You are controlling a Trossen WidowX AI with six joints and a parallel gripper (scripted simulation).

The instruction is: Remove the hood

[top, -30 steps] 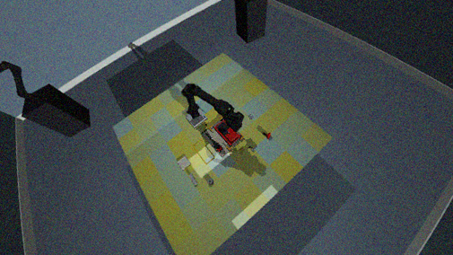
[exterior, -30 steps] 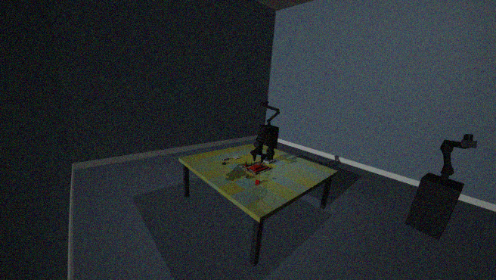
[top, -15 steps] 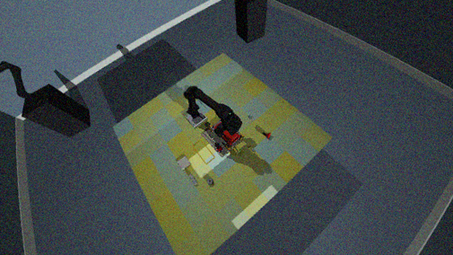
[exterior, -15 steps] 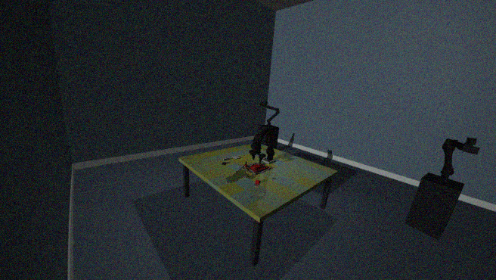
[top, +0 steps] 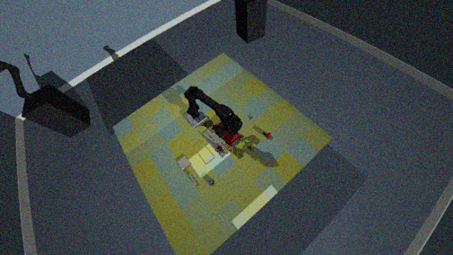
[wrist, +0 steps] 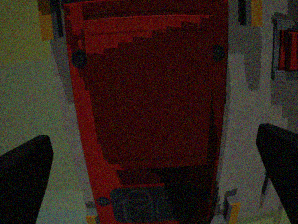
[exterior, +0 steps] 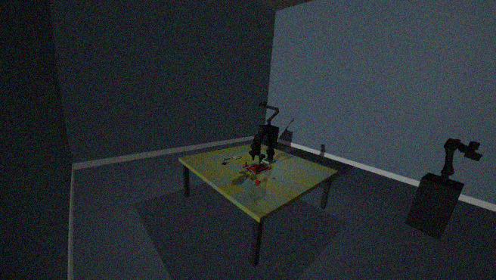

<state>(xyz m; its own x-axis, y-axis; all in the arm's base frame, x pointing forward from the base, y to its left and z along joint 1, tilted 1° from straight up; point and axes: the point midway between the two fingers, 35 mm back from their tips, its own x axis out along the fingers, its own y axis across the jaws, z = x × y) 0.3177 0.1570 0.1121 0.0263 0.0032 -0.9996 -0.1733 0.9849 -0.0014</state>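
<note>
The hood lies 60 mm below my gripper tip. Also, from my gripper tip: grey wheel: 280 mm to the right, 220 mm ahead, 90 mm below; then cylinder: 390 mm to the right, 150 mm ahead, 90 mm below.
</note>
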